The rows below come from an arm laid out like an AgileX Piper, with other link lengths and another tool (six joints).
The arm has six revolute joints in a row. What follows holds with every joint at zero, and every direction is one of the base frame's. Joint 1 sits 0.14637 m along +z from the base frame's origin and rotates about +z. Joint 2 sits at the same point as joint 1 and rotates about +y. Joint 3 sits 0.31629 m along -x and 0.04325 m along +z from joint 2 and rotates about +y. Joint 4 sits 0.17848 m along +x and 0.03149 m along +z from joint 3 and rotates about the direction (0.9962, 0, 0.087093). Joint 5 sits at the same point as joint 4 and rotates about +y. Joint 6 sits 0.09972 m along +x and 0.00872 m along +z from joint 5 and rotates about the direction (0.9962, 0, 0.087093). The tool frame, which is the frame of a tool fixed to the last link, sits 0.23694 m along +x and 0.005 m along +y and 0.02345 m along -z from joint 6; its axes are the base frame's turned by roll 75.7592, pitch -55.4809 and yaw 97.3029 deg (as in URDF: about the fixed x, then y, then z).
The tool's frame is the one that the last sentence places.
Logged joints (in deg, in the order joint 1, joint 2, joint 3, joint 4, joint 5, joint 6), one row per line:
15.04 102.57 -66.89 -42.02 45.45 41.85
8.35 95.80 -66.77 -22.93 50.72 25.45
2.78 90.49 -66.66 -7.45 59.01 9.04
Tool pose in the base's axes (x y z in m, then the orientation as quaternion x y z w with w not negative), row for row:
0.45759 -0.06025 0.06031 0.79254 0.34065 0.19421 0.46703
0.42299 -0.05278 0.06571 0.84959 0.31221 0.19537 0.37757
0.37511 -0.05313 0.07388 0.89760 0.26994 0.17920 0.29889
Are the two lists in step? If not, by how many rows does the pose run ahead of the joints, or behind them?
The pose runs 2 rows behind the joints: the pose in row i belongs to the joints in row i - 2.
